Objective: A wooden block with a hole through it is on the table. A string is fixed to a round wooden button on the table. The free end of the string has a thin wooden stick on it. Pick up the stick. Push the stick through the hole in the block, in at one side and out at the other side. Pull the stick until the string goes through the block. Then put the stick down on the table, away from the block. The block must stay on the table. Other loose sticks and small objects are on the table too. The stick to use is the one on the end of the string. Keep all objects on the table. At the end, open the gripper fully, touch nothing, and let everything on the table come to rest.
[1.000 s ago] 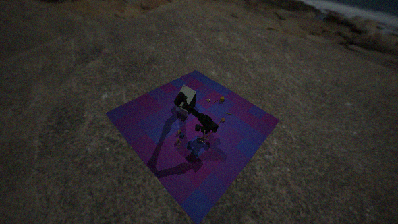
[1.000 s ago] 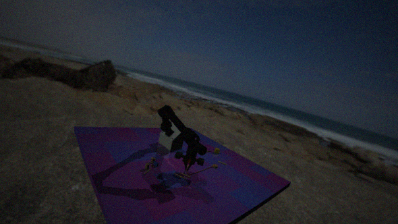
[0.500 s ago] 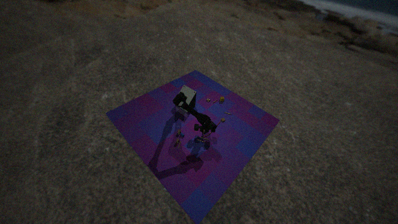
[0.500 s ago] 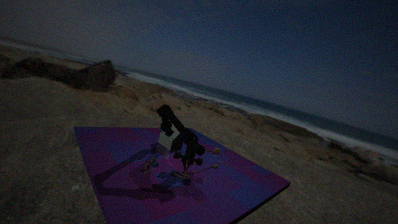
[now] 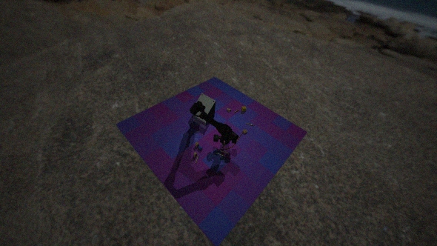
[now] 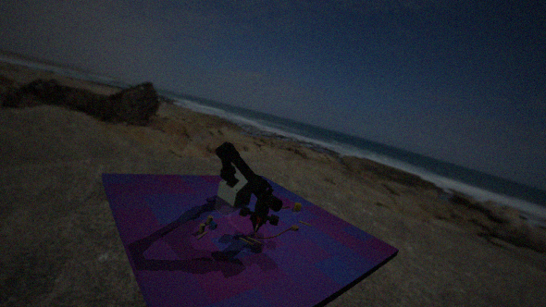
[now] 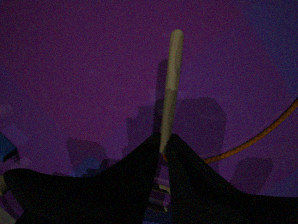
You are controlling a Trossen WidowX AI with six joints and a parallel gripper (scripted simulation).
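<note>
The red block lies 11 cm to the left of my gripper tip and 9 cm behind it. Also, from my gripper tip: yellow cube (52 cm to the left, 13 cm behind, 1 cm above); then blue piece (16 cm to the right, 13 cm behind); then round button (26 cm to the left, 5 cm ahead, 1 cm below).
</note>
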